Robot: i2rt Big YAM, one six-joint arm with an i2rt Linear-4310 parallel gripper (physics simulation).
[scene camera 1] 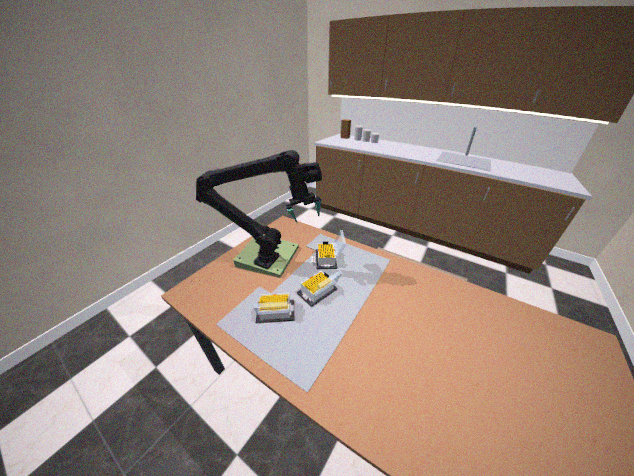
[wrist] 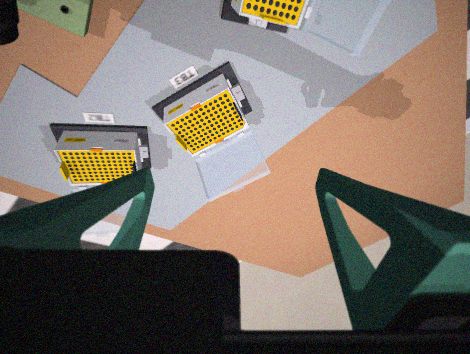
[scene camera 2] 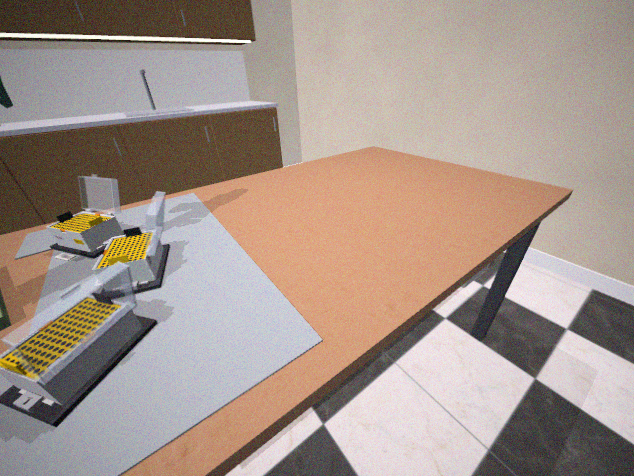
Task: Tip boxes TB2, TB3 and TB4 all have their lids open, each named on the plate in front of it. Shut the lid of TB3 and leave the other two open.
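Frame: origin at the arm's base, x left, y down, z back, level; centimetres.
Seen in the pictures: gripper, between the fingertips: (scene camera 1: 308, 219) (wrist: 235, 177); arm's base, origin of its link: (scene camera 1: 266, 259).
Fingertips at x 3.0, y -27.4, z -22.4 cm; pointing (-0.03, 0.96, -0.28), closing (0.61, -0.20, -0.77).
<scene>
Offsets run from my fingertips to a thing's top centre. "spot": to the spot under its first point. Level surfaces: height alone.
Tip box TB3 {dx -9.9, dy +23.1, dz -8.5 cm} (scene camera 1: 316, 287) (scene camera 2: 128, 251) (wrist: 207, 120) is the middle box, with yellow tips rack and its name plate {spot: dx -6.9, dy +30.3, dz -2.6 cm} (wrist: 184, 77) readable in the wrist view. Its clear lid {dx -12.8, dy +15.2, dz -14.5 cm} (scene camera 2: 155, 212) (wrist: 232, 167) stands open at the back edge, away from the plate. The near box {spot: dx -33.9, dy +16.6, dz -2.5 cm} (scene camera 1: 275, 306) (scene camera 2: 66, 333) (wrist: 97, 167) and the far box {dx +12.8, dy +23.1, dz -4.0 cm} (scene camera 1: 326, 253) (scene camera 2: 84, 225) (wrist: 275, 10) also have open lids; I cannot read which is TB2 or TB4. My gripper (scene camera 1: 307, 218) (wrist: 235, 177) is open and empty, high above the boxes. A finger overlaps the near box's corner in the wrist view.
The boxes stand on a grey mat {dy +30.5 cm} (scene camera 1: 327, 338) (scene camera 2: 220, 327) on the wooden table {dy +30.8 cm} (scene camera 1: 460, 358) (scene camera 2: 358, 220). The arm's green base plate (scene camera 1: 287, 256) (wrist: 75, 15) is beside the mat. A kitchen counter (scene camera 1: 404, 153) stands behind the table.
</scene>
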